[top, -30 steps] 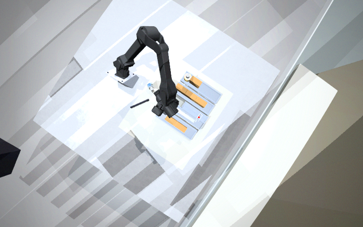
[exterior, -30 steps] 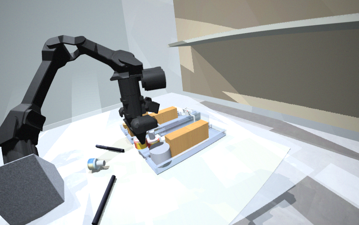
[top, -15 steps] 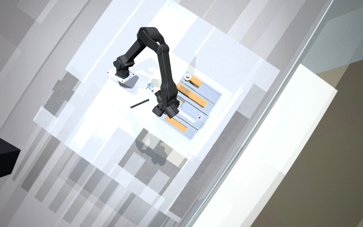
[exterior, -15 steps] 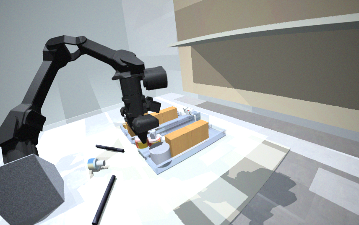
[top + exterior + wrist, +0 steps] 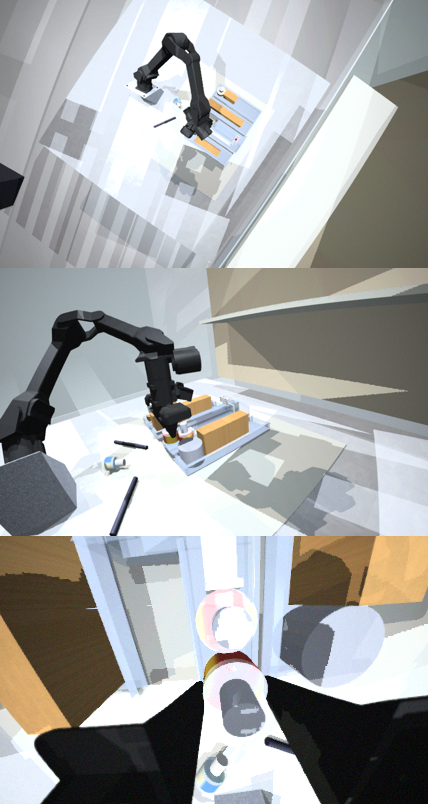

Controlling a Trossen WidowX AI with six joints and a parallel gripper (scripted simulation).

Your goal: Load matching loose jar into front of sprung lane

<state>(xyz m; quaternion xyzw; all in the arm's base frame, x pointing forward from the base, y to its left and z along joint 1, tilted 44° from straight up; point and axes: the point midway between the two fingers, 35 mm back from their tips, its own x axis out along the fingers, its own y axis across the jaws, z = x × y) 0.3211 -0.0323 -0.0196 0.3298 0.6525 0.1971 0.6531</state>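
Right now the grey cylinder is 80 mm to the right of my gripper tip and 20 mm below it. The rest, counted from my gripper tip: red mark: 230 mm ahead, 20 mm above; sprung lane: 160 mm ahead, 30 mm below.
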